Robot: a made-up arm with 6 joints. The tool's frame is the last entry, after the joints.
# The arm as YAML. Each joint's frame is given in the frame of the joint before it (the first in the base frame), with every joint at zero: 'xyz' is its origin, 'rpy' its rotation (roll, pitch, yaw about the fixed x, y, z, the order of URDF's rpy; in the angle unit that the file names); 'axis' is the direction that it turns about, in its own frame. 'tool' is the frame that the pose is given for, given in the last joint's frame.
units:
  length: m
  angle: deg
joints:
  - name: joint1
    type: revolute
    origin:
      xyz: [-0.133, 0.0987, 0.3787]
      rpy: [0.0, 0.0, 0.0]
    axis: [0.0, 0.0, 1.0]
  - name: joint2
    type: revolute
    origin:
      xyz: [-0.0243, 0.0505, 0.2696]
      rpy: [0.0, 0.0, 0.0]
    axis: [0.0, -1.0, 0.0]
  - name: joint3
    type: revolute
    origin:
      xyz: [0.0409, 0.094, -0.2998]
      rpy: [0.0, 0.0, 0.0]
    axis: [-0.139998, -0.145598, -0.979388]
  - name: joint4
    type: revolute
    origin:
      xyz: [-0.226, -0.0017, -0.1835]
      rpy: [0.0, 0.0, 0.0]
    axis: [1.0, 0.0, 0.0]
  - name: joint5
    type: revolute
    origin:
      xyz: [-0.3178, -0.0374, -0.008]
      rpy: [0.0, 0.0, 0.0]
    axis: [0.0, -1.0, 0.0]
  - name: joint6
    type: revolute
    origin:
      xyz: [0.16, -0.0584, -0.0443]
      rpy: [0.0, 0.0, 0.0]
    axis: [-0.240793, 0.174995, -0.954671]
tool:
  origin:
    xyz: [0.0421, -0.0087, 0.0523]
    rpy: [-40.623, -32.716, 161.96]
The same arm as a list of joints. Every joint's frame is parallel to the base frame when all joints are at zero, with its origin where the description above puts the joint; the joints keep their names.
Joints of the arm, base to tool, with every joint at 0 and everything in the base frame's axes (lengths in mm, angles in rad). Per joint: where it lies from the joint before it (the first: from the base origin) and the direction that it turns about. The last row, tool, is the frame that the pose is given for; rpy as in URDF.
joint1: xyz -133.0 98.7 378.7 axis +z
joint2: xyz -24.3 50.5 269.6 axis -y
joint3: xyz 40.9 94.0 -299.8 axis -0.139998 -0.145598 -0.979388
joint4: xyz -226.0 -1.7 -183.5 axis +x
joint5: xyz -317.8 -37.4 -8.0 axis -y
joint6: xyz 160.0 -58.4 -44.3 axis -0.240793 0.174995 -0.954671
tool: xyz 42.1 -8.7 52.3 rpy -0.7090 -0.5710 2.8267

